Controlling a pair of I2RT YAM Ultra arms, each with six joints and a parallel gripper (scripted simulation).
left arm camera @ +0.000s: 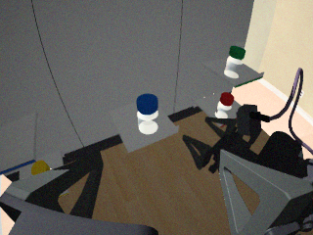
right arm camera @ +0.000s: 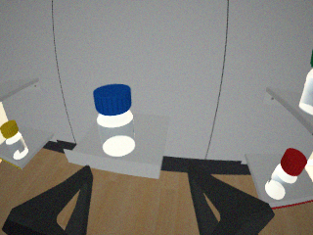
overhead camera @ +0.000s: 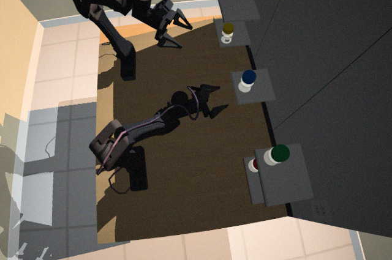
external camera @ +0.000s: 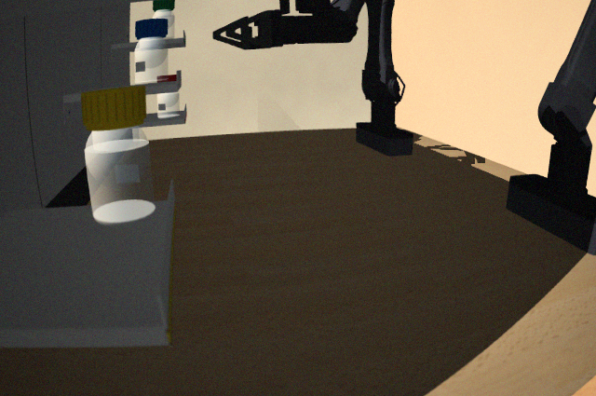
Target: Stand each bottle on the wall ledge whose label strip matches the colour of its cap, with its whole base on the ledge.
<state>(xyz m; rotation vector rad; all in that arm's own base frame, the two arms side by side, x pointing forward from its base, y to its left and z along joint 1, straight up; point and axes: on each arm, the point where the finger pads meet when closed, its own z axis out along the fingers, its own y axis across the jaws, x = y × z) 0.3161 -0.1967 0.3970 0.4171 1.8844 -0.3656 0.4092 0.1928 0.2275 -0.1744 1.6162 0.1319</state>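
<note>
Now: the blue-capped bottle 240 mm ahead of my left hand, 110 mm to the right of it and 200 mm below it. Round my left hand: yellow strip 210 mm ahead, 290 mm to the left, 350 mm below; blue strip 210 mm ahead, 290 mm to the left, 160 mm below; yellow-capped bottle 250 mm ahead, 230 mm to the left, 300 mm below.
</note>
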